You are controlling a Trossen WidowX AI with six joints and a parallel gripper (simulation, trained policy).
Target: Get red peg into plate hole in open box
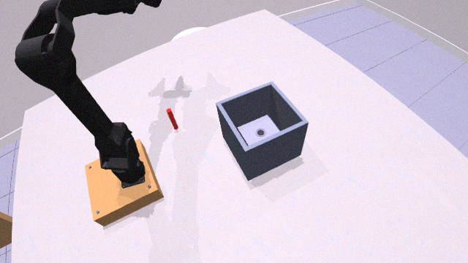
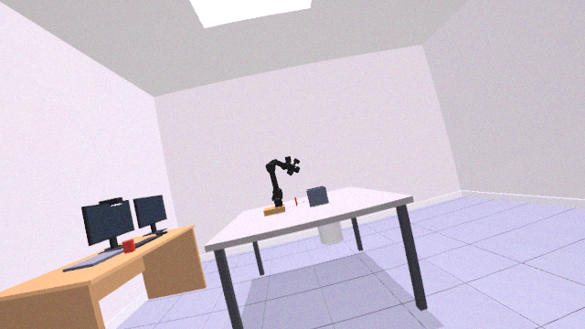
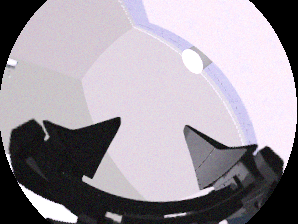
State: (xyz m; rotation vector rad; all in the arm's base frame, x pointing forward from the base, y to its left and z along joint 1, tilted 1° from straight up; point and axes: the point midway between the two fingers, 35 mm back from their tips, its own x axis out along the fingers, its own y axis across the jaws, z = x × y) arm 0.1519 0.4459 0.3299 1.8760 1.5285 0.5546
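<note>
Now: gripper tip 30 mm past the red peg, 330 mm to the left of it and 320 mm above it. The rest, counted from my gripper tip: pale plate: 190 mm ahead, 480 mm to the right, 320 mm below.
</note>
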